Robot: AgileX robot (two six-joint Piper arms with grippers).
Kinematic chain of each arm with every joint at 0, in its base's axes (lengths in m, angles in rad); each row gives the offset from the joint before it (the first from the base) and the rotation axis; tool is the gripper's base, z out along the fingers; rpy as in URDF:
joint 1: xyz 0 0 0.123 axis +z
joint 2: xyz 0 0 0 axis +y
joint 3: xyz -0.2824 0 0.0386 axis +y
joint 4: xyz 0.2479 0 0.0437 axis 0.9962 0 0.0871
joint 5: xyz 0 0 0 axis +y
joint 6: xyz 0.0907 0 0.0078 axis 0.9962 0 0.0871
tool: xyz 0 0 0 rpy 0 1.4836 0
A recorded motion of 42 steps. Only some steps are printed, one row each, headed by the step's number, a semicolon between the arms.
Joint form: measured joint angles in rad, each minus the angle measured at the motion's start. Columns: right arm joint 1, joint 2, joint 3, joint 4, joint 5, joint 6; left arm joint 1, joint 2, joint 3, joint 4, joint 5, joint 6.
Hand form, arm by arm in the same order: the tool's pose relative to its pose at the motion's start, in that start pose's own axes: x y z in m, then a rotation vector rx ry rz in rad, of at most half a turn. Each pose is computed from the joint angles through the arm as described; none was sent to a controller.
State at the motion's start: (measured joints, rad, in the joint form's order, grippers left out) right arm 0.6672 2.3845 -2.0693 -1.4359 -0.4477 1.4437; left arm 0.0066 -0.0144 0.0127 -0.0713 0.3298 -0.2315
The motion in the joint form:
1: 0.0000 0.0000 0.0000 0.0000 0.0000 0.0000; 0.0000 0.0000 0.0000 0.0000 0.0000 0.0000
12: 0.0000 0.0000 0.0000 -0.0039 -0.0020 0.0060; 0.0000 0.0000 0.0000 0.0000 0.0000 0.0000
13: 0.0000 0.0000 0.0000 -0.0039 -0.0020 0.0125; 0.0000 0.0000 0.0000 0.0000 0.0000 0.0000
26: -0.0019 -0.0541 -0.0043 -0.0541 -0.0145 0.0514; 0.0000 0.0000 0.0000 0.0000 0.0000 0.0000
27: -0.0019 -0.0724 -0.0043 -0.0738 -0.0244 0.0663; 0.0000 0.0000 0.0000 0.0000 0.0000 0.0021
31: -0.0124 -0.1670 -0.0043 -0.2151 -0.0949 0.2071; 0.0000 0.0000 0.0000 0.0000 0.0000 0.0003
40: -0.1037 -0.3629 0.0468 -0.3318 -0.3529 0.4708; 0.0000 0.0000 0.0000 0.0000 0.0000 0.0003
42: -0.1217 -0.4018 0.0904 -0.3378 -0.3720 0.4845; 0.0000 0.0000 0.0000 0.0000 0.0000 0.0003
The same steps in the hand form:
1: 0.0000 0.0000 0.0000 0.0000 0.0000 0.0000; 0.0000 0.0000 0.0000 0.0000 0.0000 0.0000
12: 0.0001 0.0002 0.0000 -0.0022 0.0014 0.0025; 0.0000 0.0000 0.0000 0.0000 0.0000 0.0000
13: 0.0001 0.0002 0.0000 -0.0022 0.0014 0.0090; 0.0000 0.0000 0.0000 0.0000 0.0000 0.0000
26: -0.0280 0.0064 -0.0112 -0.0159 -0.0305 -0.0225; 0.0000 0.0000 0.0000 0.0000 0.0000 0.0000
27: -0.0367 0.0094 -0.0152 -0.0265 -0.0386 -0.0335; 0.0000 0.0000 0.0000 0.0000 0.0000 0.0021
31: -0.0778 0.0220 -0.0399 -0.0852 -0.0520 -0.0621; 0.0000 0.0000 0.0000 0.0000 0.0000 0.0003
40: -0.1399 0.0298 -0.1119 -0.2367 -0.0410 0.0235; 0.0000 0.0000 0.0000 0.0000 0.0000 0.0003
42: -0.1420 0.0287 -0.1240 -0.2356 -0.0281 0.0365; 0.0000 0.0000 0.0000 0.0000 0.0000 0.0003

